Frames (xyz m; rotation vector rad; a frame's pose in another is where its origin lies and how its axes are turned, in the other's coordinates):
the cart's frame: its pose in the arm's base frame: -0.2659 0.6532 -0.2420 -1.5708 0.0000 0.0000
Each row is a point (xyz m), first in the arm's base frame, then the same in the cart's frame.
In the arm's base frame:
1: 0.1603 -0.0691 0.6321
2: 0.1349 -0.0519 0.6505
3: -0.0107 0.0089 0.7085
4: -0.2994 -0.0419 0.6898
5: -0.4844 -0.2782 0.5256
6: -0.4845 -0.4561 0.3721
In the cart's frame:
1: 0.4262 -0.8741 -0.7223
2: 0.4008 -0.8925 -0.7051
3: 0.2552 -0.9505 -0.6443
4: -0.0335 -0.9318 -0.6951
5: -0.2185 -0.7676 -0.9314
6: -0.2186 -0.6141 -1.1093

